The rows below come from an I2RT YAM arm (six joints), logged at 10 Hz.
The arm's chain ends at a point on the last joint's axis. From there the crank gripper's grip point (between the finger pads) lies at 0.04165 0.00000 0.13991 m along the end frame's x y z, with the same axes.
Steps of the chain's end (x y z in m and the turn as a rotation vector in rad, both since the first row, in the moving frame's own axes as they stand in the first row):
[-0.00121 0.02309 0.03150 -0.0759 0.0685 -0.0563]
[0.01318 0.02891 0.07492 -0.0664 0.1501 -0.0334]
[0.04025 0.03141 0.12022 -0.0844 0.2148 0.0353]
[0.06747 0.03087 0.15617 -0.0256 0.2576 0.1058]
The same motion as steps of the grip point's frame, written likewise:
[0.00849 0.03097 0.02801 -0.0759 0.0685 -0.0563]
[0.03375 0.03622 0.06686 -0.0664 0.1501 -0.0334]
[0.06884 0.04472 0.10758 -0.0844 0.2148 0.0353]
[0.10125 0.04051 0.14087 -0.0256 0.2576 0.1058]

